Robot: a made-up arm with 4 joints.
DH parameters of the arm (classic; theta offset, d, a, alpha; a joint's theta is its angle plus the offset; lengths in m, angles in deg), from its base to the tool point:
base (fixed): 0 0.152 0 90
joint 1: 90 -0.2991 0.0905 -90
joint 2: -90 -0.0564 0.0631 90
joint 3: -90 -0.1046 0.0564 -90
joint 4: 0 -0.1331 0.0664 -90
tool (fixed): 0 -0.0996 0 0
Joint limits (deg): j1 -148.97..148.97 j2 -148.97..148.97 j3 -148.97..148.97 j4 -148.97..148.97
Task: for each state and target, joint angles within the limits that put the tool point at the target. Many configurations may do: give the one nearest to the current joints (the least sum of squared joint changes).
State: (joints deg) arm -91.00 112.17 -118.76 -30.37
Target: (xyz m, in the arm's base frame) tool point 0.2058 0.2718 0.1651
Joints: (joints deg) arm -109.10 82.94 -126.07 -37.49
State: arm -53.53 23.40 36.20 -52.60
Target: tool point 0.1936 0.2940 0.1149
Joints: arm -33.81 22.40 44.60 -39.43
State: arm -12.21 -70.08 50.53 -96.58
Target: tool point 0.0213 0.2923 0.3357
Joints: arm 11.25 -68.13 18.11 -89.98
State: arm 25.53 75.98 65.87 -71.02
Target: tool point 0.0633 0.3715 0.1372
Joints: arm -11.29 96.93 28.10 -113.32
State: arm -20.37 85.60 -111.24 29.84
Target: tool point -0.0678 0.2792 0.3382
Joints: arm -19.66 66.21 -133.83 1.54
